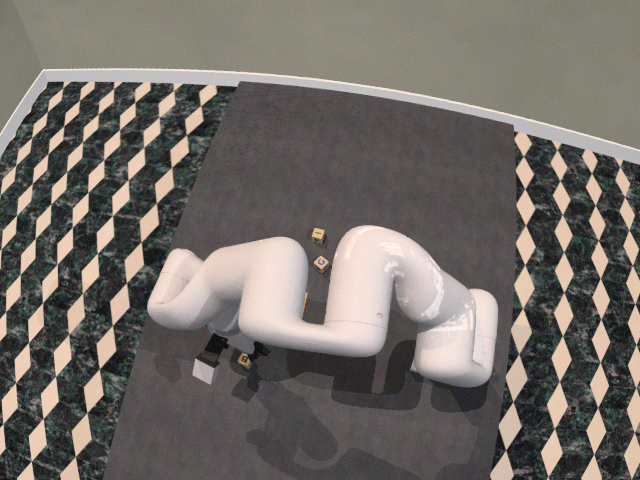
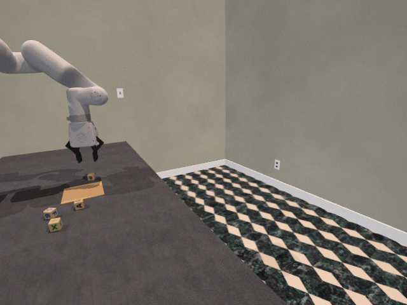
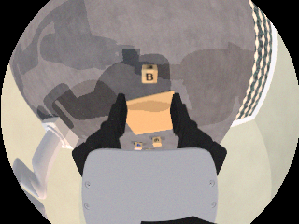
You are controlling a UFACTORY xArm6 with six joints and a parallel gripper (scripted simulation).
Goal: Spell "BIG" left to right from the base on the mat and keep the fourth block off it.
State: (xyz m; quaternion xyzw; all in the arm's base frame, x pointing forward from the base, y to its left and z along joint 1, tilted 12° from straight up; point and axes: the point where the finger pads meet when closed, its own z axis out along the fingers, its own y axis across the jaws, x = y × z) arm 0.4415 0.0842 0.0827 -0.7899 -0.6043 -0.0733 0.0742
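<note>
Right now the B block is 90 mm below my hand. Round my hand: tan mat (30 mm behind, 130 mm to the right, 100 mm below); then G block (120 mm behind, 270 mm to the right, 90 mm below).
</note>
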